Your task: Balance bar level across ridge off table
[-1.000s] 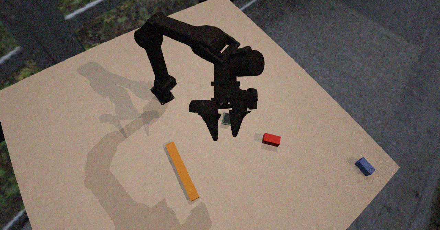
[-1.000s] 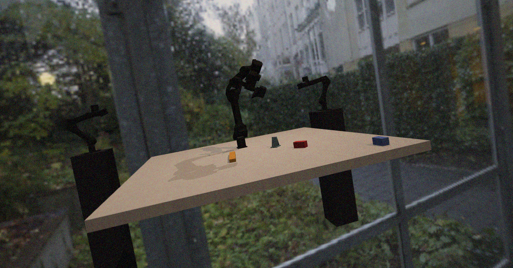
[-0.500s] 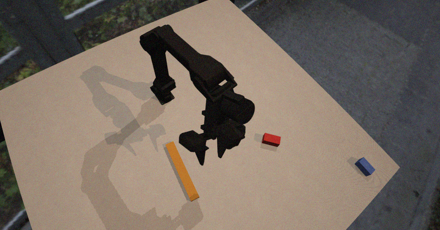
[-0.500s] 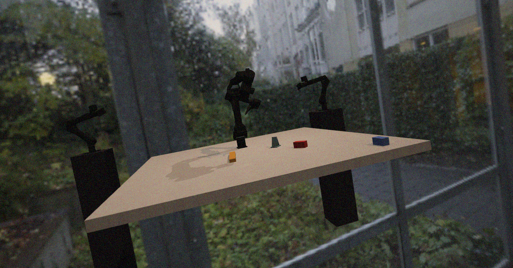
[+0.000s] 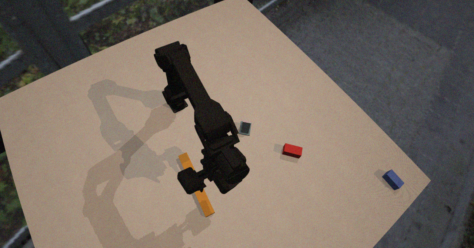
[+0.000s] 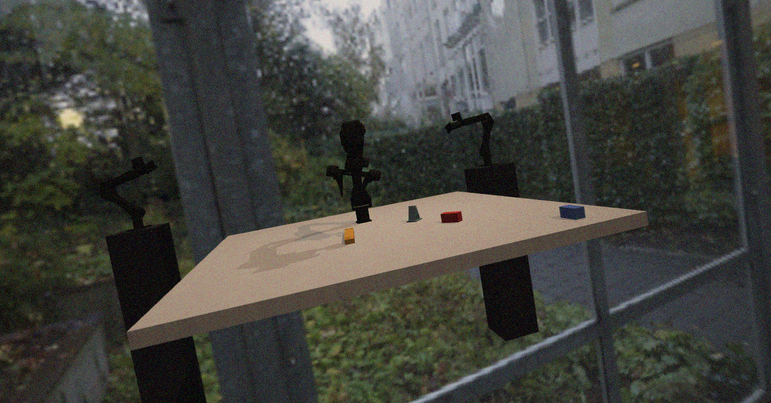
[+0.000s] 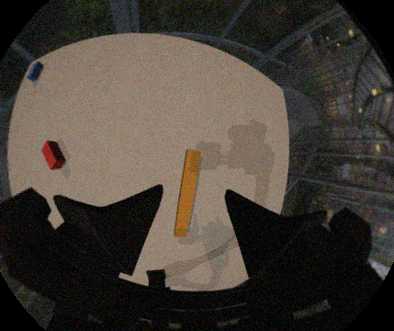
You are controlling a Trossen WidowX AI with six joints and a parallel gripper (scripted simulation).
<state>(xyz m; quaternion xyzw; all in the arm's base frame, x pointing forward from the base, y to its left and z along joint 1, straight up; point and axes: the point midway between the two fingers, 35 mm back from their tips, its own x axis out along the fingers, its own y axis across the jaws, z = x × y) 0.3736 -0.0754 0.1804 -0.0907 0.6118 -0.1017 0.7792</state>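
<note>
My gripper tip is 140 mm above the orange bar, 60 mm past it and 20 mm to the left of it. Also, from my gripper tip: blue block 580 mm to the left, 360 mm ahead, 130 mm below; red block 340 mm to the left, 130 mm below, 40 mm ahead.
</note>
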